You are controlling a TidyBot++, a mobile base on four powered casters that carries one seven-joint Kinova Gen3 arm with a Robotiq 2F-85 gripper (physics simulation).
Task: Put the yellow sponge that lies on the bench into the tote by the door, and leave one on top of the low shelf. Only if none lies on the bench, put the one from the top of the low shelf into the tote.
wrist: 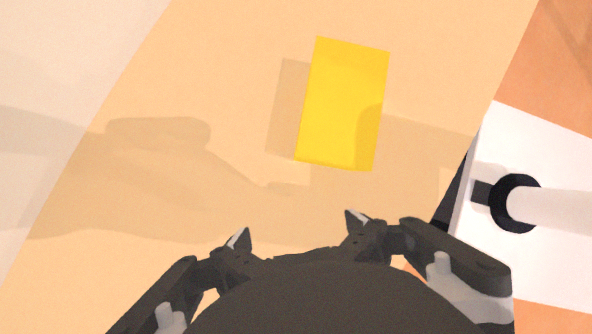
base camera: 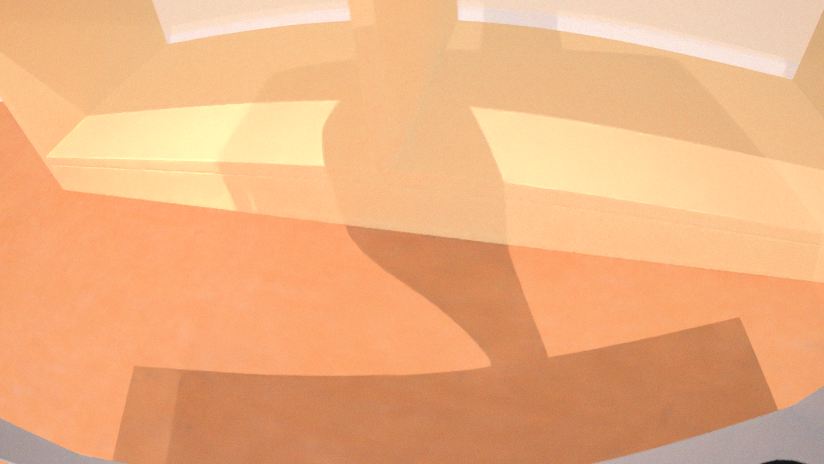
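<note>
A yellow sponge (wrist: 342,105) lies flat on a pale wooden top (wrist: 225,75) in the wrist view, above and a little right of the image centre. The frames do not tell for certain whether this top is the bench or the low shelf. My gripper (wrist: 298,228) is open and empty at the bottom of the wrist view, raised over the top. The sponge is beyond the fingertips, slightly to the right of the middle between them, and apart from both. The sponge, the gripper and the tote do not show in the base camera view.
In the base camera view a low wooden unit (base camera: 144,138) stands across the orange floor (base camera: 230,299), with a pale wall behind. Arm shadows fall over both. In the wrist view my white base (wrist: 545,270) is at the right, close beside the wooden top's edge; a pale strip borders its left.
</note>
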